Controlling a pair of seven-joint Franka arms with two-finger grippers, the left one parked.
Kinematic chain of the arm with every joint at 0, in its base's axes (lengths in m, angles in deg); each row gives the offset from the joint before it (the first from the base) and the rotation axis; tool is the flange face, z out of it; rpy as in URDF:
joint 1: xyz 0 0 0.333 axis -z
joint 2: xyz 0 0 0 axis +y
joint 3: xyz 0 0 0.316 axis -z
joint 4: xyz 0.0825 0 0 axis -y
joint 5: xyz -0.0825 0 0.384 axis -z
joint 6: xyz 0 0 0 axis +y
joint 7: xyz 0.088 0 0 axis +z
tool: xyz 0 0 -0.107 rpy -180 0 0
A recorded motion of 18 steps. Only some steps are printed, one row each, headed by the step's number.
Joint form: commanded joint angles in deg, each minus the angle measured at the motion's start. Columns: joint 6, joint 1, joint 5, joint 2, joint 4, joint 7, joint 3.
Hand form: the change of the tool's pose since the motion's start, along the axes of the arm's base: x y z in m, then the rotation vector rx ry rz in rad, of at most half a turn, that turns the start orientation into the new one. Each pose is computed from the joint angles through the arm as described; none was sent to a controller.
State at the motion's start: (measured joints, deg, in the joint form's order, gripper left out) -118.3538 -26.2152 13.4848 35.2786 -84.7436 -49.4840 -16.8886
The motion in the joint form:
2: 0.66 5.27 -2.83 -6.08 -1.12 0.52 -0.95
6: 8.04 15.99 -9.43 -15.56 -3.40 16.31 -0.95
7: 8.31 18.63 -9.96 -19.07 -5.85 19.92 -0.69
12: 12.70 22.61 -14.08 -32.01 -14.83 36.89 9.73
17: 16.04 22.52 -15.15 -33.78 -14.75 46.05 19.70
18: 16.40 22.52 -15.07 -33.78 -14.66 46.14 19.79
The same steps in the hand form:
2: 0.0241 -0.0454 0.0640 0.0627 -0.0401 -0.0877
6: 0.0516 -0.1626 0.1424 0.0879 -0.0079 -0.0351
7: 0.0498 -0.1944 0.1599 0.0808 -0.0251 -0.0203
12: 0.0263 -0.3399 0.2096 0.0525 -0.0184 0.0165
17: 0.0241 -0.4370 0.2226 0.0545 0.0043 0.0007
18: 0.0236 -0.4380 0.2228 0.0530 0.0089 0.0010

